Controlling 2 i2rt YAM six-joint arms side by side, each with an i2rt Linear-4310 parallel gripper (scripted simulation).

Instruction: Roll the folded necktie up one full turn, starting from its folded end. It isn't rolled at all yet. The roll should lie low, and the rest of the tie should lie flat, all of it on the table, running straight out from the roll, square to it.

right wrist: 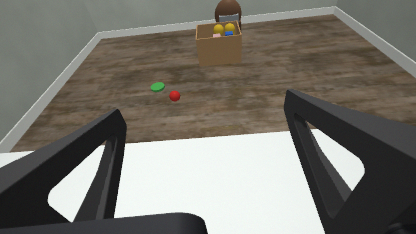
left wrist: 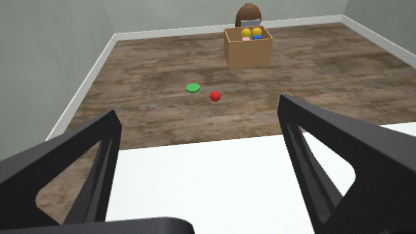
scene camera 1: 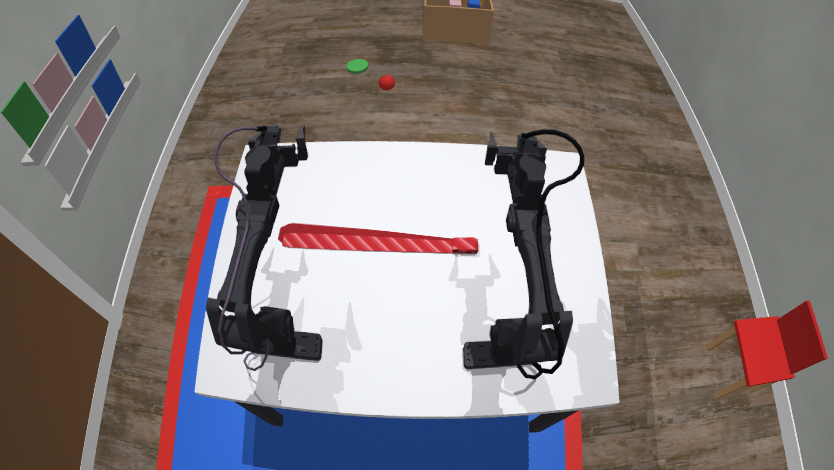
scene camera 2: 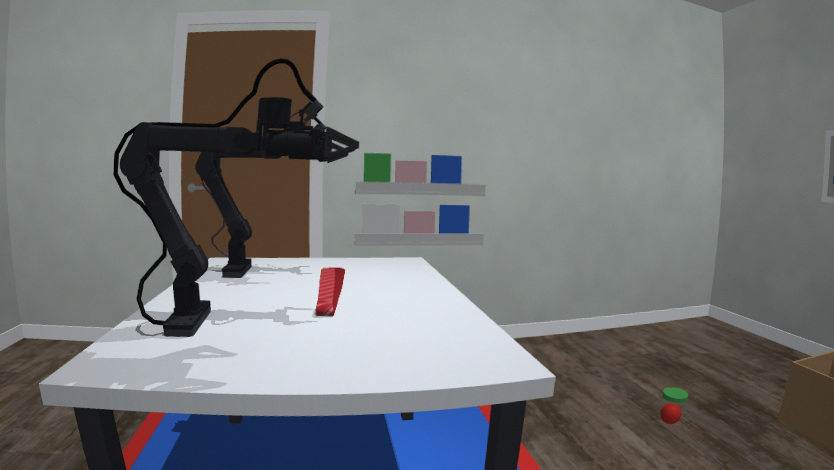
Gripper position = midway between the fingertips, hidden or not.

Observation:
In view: my left gripper [scene camera 1: 285,127], my right gripper [scene camera 2: 356,146] and a red striped necktie [scene camera 1: 294,235].
The red striped necktie is seen too in scene camera 2 [scene camera 2: 331,280]. My left gripper shows as well in the left wrist view [left wrist: 197,110]. My right gripper also shows in the right wrist view [right wrist: 202,108] and in scene camera 1 [scene camera 1: 510,134].

